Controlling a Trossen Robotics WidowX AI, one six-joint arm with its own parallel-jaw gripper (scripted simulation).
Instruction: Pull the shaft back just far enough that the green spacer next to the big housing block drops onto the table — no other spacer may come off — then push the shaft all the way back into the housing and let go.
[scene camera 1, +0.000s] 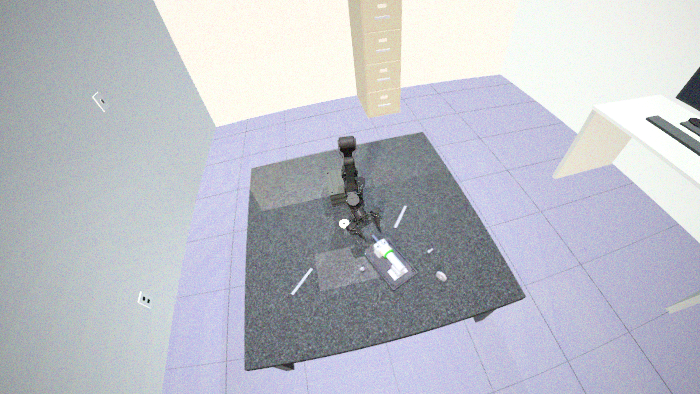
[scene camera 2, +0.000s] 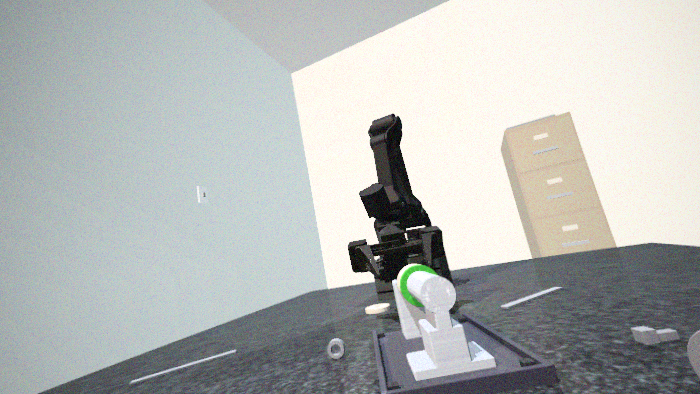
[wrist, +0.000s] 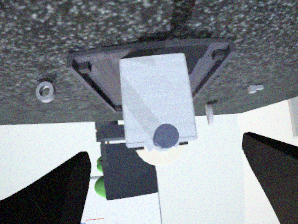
same spot on housing block: (scene camera 1: 396, 270) = (scene camera 2: 428, 325)
